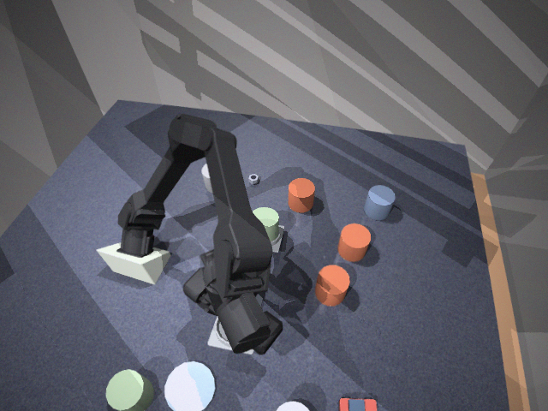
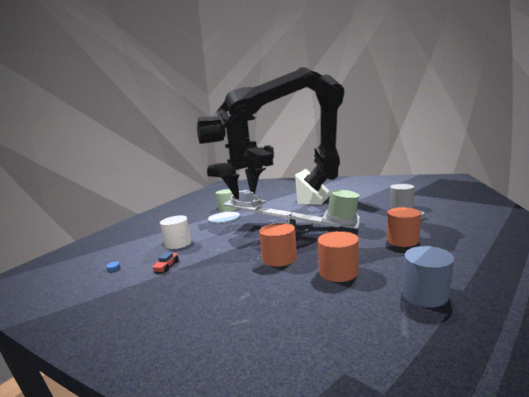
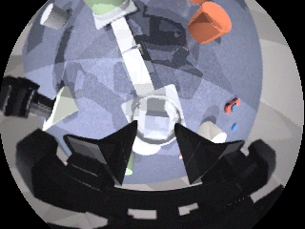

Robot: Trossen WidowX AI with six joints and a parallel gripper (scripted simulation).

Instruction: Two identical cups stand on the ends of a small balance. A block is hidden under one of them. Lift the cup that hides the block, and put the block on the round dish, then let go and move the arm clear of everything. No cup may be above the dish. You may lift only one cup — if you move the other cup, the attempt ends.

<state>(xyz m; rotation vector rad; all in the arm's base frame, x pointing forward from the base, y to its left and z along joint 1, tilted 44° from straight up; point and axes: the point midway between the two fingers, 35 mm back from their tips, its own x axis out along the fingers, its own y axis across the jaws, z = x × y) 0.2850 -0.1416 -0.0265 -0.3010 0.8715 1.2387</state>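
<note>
Now: the pale blue round dish 12 cm to the right of my gripper tip, 8 cm below it and 7 cm behind it. Round my gripper tip: red toy car: 26 cm ahead, 8 cm to the right, 7 cm below; pale block: right at my gripper tip; white cylinder: 15 cm ahead, 13 cm to the right, 5 cm below.
</note>
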